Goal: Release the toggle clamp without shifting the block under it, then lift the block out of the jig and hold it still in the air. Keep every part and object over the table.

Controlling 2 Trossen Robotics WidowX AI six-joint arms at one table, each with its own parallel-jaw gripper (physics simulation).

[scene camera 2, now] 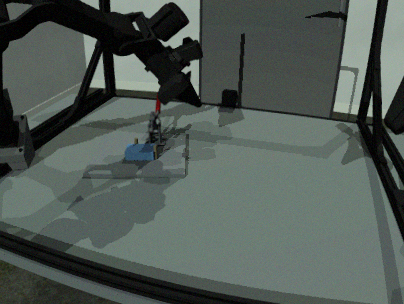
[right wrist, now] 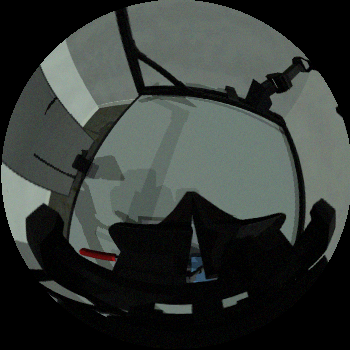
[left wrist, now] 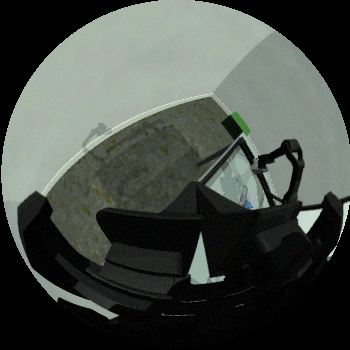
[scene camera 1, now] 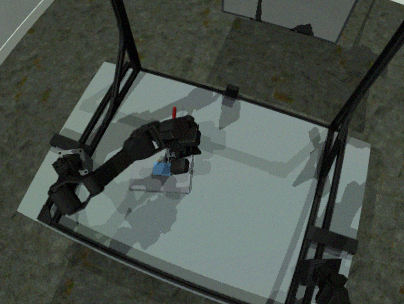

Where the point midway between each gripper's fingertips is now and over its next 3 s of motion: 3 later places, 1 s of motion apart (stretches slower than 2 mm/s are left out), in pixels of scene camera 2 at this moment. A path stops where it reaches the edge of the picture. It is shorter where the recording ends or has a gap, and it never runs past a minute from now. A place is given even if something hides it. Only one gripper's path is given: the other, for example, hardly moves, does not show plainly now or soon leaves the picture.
My right gripper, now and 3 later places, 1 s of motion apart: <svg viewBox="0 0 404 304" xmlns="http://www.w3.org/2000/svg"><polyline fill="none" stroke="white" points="200,105 183,110 181,109 190,110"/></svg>
